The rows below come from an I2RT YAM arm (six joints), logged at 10 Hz.
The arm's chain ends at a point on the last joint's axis. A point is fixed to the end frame.
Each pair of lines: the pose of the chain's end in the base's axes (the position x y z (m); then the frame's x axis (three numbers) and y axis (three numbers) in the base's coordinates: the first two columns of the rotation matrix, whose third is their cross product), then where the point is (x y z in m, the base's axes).
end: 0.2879 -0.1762 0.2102 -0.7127 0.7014 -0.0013 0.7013 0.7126 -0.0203
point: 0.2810 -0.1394 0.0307
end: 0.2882 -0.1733 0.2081 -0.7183 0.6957 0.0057 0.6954 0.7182 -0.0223
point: 0.2798 -0.1359 0.0288
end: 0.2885 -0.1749 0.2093 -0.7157 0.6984 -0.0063 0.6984 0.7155 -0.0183
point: 0.2823 -0.1385 0.0297
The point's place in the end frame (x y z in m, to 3 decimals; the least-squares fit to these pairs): 0.031 0.025 0.179
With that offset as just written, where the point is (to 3 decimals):
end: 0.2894 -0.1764 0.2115 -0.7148 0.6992 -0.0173 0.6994 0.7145 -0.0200
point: 0.284 -0.142 0.032
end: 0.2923 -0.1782 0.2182 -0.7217 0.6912 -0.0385 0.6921 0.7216 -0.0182
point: 0.290 -0.146 0.038
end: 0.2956 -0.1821 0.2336 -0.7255 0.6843 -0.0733 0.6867 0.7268 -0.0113
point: 0.298 -0.153 0.053
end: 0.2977 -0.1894 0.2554 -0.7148 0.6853 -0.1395 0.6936 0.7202 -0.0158
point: 0.309 -0.169 0.073
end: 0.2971 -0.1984 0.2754 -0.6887 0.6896 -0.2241 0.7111 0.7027 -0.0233
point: 0.319 -0.191 0.093
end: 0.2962 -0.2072 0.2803 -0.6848 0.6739 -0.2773 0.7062 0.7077 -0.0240
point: 0.325 -0.207 0.099
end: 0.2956 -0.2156 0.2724 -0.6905 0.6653 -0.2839 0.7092 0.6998 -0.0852
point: 0.317 -0.224 0.091
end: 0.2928 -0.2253 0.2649 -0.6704 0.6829 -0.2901 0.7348 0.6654 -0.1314
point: 0.309 -0.241 0.083
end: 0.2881 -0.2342 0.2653 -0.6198 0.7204 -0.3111 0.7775 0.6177 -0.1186
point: 0.307 -0.253 0.084
